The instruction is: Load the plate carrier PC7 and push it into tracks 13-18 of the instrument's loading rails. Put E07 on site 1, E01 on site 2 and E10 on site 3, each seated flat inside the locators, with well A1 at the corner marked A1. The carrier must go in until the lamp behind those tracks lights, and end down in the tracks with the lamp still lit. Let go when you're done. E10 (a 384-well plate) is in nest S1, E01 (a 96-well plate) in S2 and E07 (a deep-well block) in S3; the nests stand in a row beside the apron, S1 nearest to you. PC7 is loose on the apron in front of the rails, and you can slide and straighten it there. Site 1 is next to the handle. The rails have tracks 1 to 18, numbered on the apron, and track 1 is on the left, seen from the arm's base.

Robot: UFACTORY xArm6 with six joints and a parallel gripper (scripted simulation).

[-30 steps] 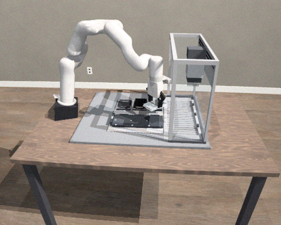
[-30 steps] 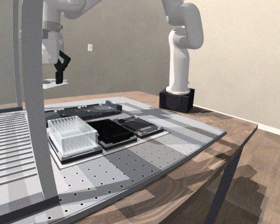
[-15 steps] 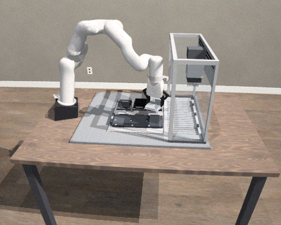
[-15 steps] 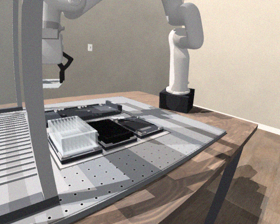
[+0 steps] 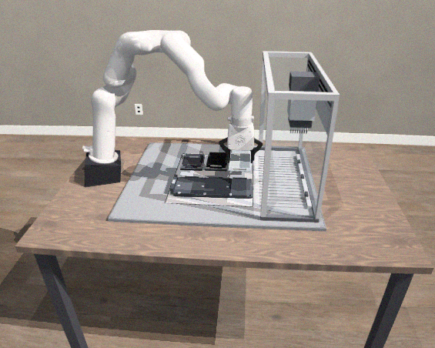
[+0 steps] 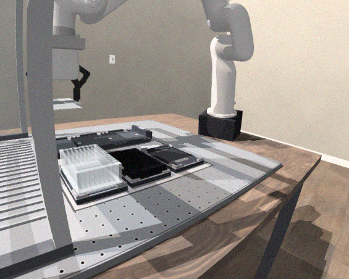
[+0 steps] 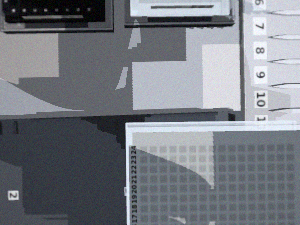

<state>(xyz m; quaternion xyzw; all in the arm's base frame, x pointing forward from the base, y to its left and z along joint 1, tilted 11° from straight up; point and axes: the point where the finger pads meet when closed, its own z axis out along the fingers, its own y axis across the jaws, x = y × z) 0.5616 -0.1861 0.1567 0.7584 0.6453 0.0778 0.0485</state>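
Right now the dark carrier PC7 is 110 mm behind my hand, 10 mm to the left of it and 120 mm below it. Also, from my hand: deep-well block E07 (30 mm ahead, 210 mm to the left, 110 mm below); corner mark (130 mm behind, 170 mm to the left, 130 mm below); 384-well plate E10 (10 mm below).
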